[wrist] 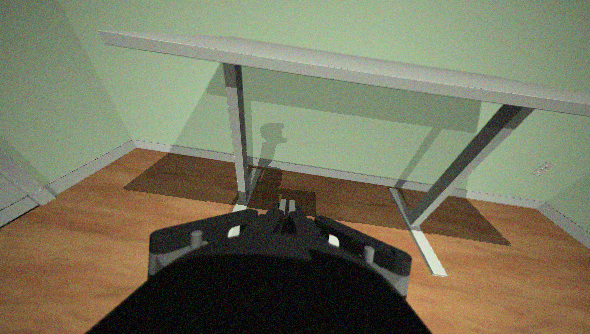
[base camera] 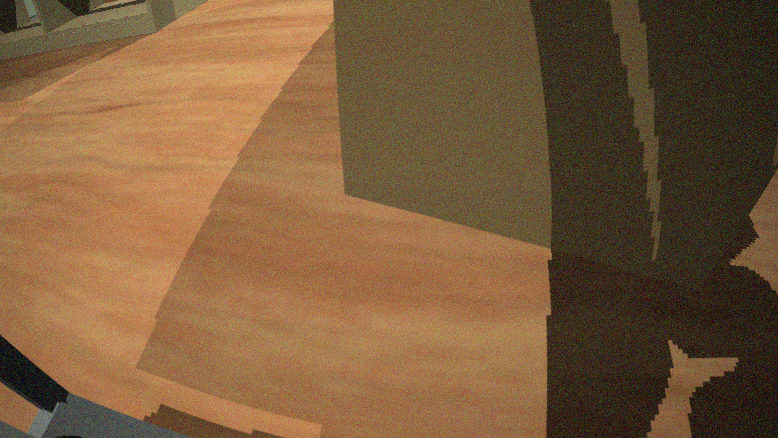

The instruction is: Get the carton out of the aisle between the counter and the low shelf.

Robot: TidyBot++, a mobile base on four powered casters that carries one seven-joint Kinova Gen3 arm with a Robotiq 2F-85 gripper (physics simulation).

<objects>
My gripper shows in the wrist view [286, 209]; in the base camera view it is out of frame. A tan carton shows in the base camera view [636, 141]; in the wrist view it is out of frame.
</objects>
